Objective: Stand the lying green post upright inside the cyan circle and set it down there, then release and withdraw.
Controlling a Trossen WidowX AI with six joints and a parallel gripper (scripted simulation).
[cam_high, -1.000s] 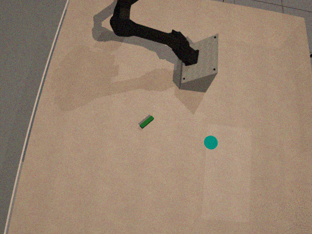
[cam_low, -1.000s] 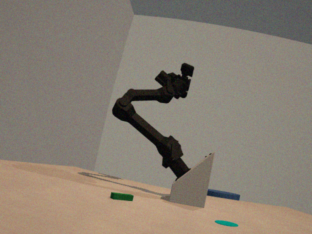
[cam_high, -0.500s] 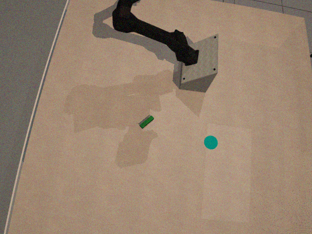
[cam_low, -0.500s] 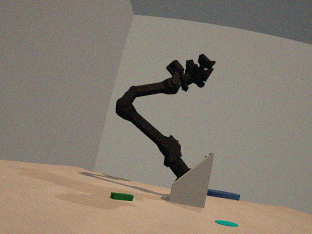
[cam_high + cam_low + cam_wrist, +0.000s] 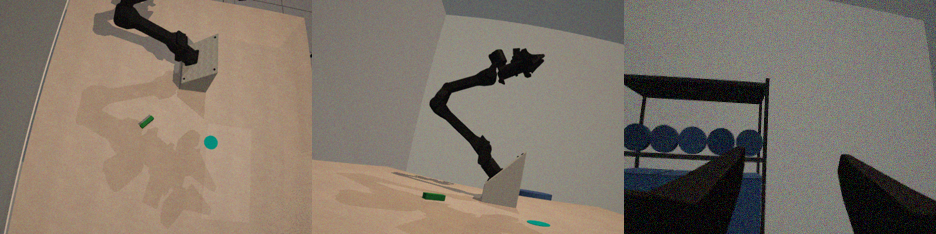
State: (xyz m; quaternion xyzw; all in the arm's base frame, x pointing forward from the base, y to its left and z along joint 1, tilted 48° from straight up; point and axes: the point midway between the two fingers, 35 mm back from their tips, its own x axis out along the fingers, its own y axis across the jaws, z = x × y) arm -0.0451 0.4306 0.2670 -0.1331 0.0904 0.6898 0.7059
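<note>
The green post lies 290 mm ahead of my gripper tip, 260 mm to the right of it and 610 mm below it. The rest, counted from my gripper tip: cyan circle 330 mm ahead, 30 mm to the left, 620 mm below.
</note>
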